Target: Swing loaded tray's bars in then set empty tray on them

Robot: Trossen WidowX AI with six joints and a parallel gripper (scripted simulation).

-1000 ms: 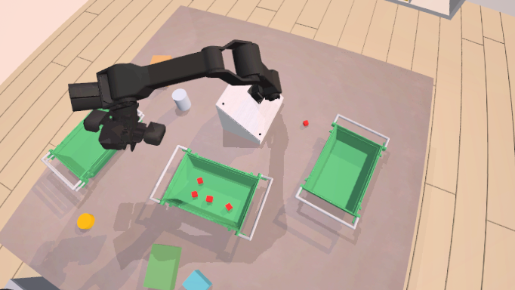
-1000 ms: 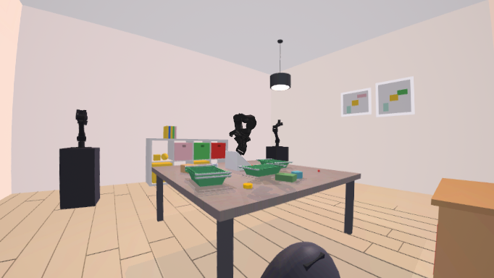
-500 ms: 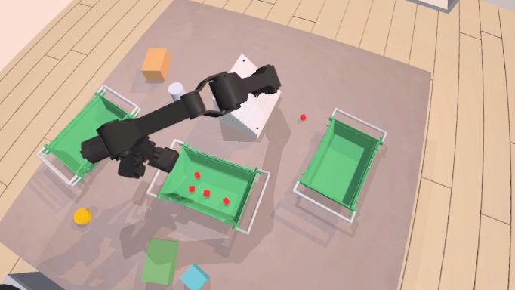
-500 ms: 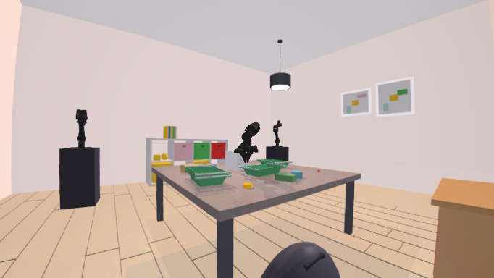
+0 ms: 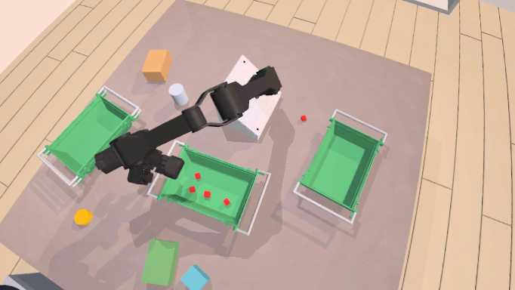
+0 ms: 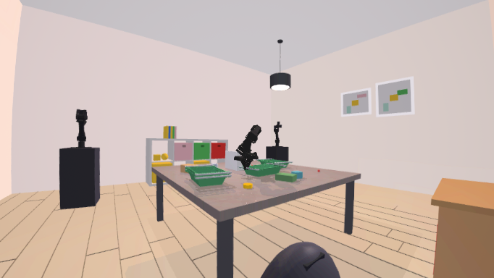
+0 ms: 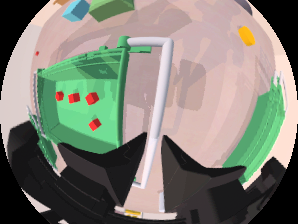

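My gripper tip is 31 cm past the green tray and 50 cm to the right of it. From my gripper tip the other things lie so: grey cylinder 27 cm behind, 14 cm to the right, 1 cm below; yellow disc 27 cm ahead, 16 cm to the right, 4 cm below; green block 24 cm ahead, 16 cm to the left, 3 cm below.
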